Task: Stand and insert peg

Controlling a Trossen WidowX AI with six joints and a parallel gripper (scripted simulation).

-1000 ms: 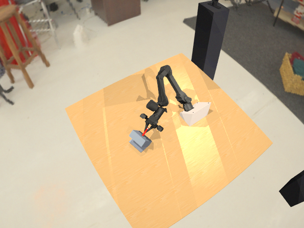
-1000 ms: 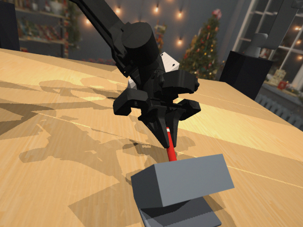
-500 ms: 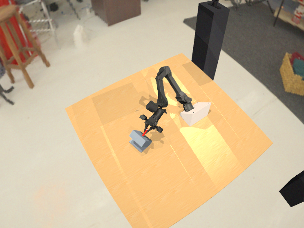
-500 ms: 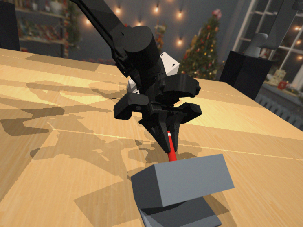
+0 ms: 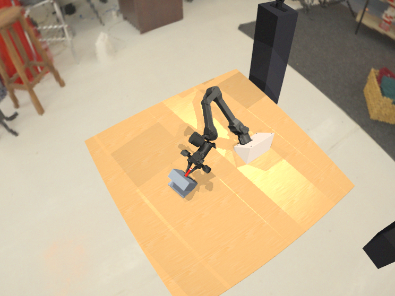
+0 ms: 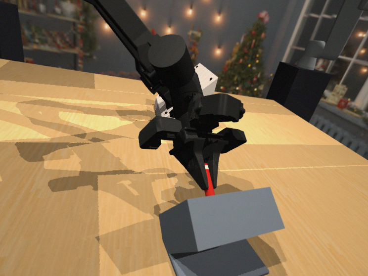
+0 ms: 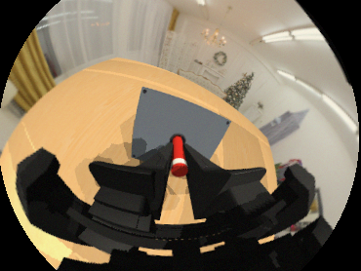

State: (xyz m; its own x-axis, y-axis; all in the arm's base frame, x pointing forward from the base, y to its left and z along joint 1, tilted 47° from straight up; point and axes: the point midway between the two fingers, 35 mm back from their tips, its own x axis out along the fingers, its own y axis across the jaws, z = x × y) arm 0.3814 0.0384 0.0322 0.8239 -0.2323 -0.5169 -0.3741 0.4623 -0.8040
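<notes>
Now: gripper tip 10 mm below the red peg and 10 mm past it. From my gripper tip the other things lie so: grey sloped panel (30 mm below, 30 mm ahead, 10 mm to the left).
</notes>
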